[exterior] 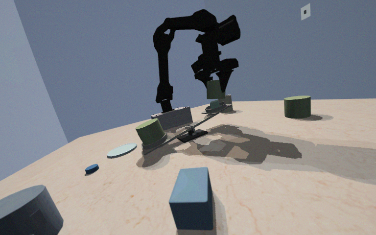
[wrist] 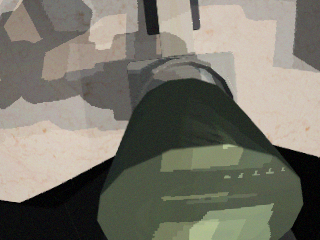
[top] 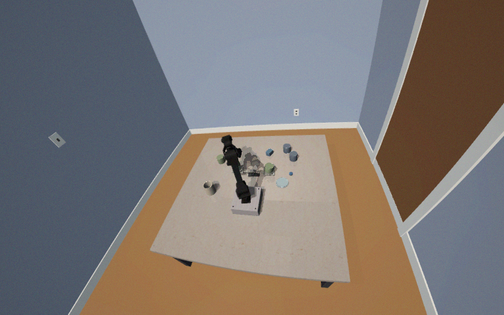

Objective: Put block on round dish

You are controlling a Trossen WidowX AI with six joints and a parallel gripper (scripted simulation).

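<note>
Now: gripper tip 4 cm above the pale green block and 1 cm to the left of it. Also, from my gripper tip: balance (14 cm to the right, 9 cm below, 1 cm behind); beige cup (22 cm to the left, 17 cm behind, 9 cm below); blue block (29 cm to the right, 22 cm ahead, 11 cm below).
</note>
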